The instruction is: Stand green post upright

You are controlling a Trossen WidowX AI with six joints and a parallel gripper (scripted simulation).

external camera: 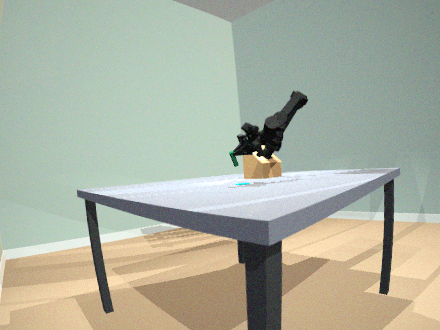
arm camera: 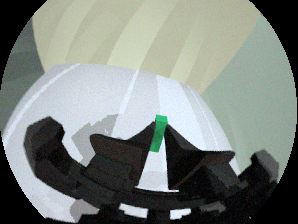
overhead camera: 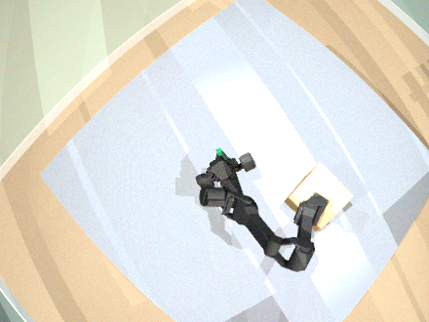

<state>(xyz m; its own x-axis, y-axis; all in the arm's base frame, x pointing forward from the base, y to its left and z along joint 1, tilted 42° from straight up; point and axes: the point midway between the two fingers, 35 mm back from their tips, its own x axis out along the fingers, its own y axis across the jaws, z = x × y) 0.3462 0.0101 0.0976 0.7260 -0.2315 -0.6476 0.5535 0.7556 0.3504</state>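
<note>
Right now my gripper tip is 130 mm above the cyan circle, 30 mm past it and 20 mm to the right of it. The rest, counted from my gripper tip: green post: 20 mm below, 10 mm behind.
</note>
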